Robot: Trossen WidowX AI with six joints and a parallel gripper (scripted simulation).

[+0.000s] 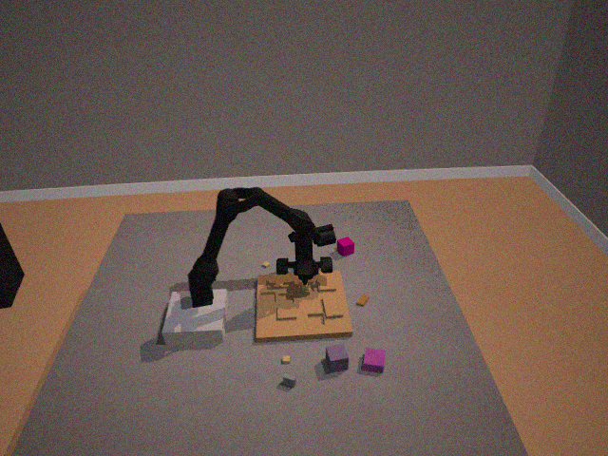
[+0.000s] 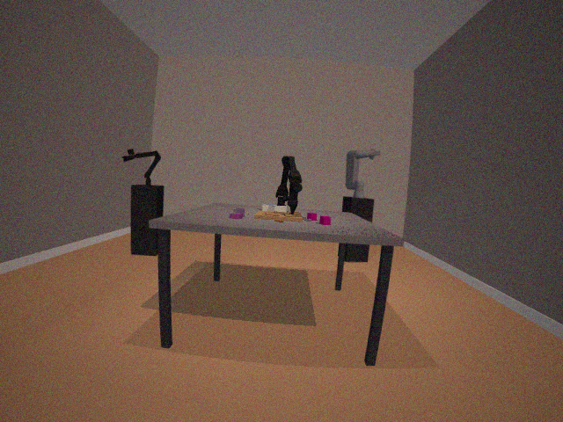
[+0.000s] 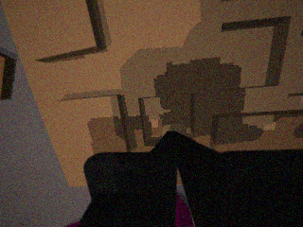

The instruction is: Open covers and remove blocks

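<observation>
My gripper tip is now 20 mm past the tan puzzle board and 70 mm to the left of it. The rest, counted from my gripper tip: small tan piece (170 mm ahead, 110 mm to the right, 20 mm below); small grey piece (140 mm behind, 370 mm to the right, 10 mm below); purple block (10 mm ahead, 340 mm to the right).
</observation>
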